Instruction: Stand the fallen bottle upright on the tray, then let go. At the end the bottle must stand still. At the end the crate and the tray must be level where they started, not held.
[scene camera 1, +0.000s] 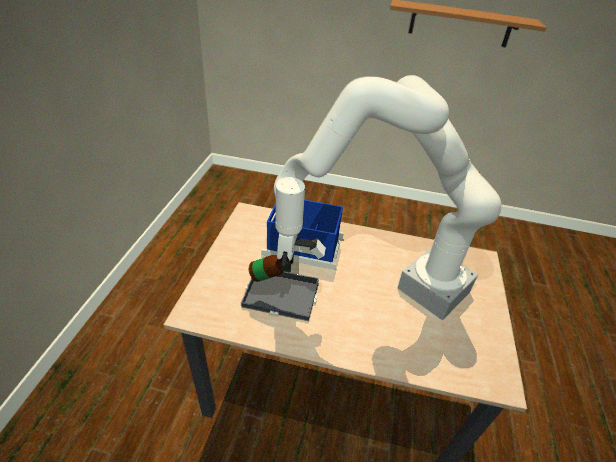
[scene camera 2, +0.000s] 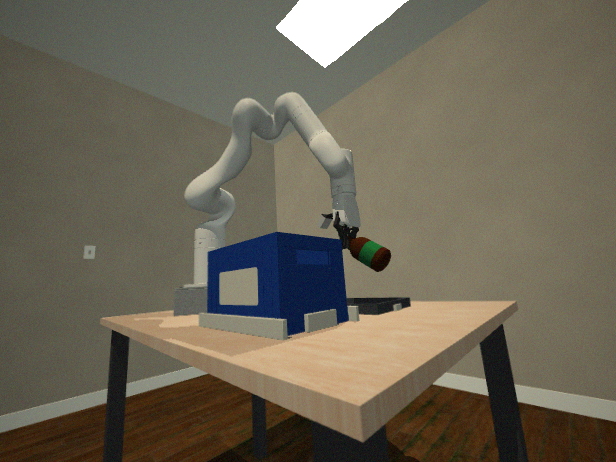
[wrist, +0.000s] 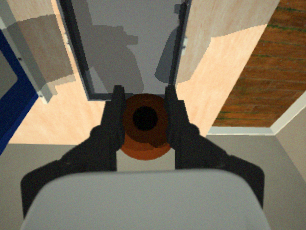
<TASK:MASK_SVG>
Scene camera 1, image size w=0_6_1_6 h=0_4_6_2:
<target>gripper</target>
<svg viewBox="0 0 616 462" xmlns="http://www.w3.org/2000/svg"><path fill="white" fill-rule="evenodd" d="M277 230L279 232L277 259L282 257L281 271L291 272L290 261L294 259L293 253L296 245L310 247L309 250L318 259L325 255L326 247L317 238L314 240L297 238L297 234L300 232L287 235Z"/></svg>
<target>dark tray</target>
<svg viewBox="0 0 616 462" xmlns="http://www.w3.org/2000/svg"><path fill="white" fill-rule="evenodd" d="M251 278L242 298L241 307L267 313L274 311L278 312L278 315L309 321L319 278L284 271L276 277L255 282Z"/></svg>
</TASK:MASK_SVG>
